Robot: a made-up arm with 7 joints.
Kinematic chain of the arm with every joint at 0, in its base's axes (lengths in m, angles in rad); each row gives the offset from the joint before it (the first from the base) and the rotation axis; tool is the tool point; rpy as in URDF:
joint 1: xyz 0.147 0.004 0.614 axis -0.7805 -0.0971 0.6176
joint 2: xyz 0.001 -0.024 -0.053 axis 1 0.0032 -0.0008
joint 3: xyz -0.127 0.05 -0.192 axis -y
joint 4: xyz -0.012 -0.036 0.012 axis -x
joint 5: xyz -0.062 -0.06 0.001 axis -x
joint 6: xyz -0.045 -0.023 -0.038 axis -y
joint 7: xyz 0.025 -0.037 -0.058 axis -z
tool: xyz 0.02 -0.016 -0.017 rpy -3.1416 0 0
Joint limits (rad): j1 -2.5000..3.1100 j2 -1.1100..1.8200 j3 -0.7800..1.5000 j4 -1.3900..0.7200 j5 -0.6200..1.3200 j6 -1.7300..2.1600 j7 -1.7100..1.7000
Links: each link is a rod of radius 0.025 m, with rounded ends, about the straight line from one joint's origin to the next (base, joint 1, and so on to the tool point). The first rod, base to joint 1, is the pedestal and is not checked.
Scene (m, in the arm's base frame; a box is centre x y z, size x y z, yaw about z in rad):
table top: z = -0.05
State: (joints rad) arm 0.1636 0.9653 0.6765 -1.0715 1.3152 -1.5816 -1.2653
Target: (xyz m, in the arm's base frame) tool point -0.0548 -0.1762 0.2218
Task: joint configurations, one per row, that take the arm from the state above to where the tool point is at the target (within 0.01 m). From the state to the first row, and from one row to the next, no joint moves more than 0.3 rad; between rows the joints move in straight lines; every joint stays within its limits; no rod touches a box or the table.
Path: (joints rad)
1: 0.3682 0.9429 0.6471 -0.9420 1.3168 -1.4969 -1.2795
2: 0.5728 0.9204 0.6177 -0.8125 1.3184 -1.4122 -1.2938
3: 0.7774 0.8980 0.5883 -0.6829 1.3200 -1.3274 -1.3080

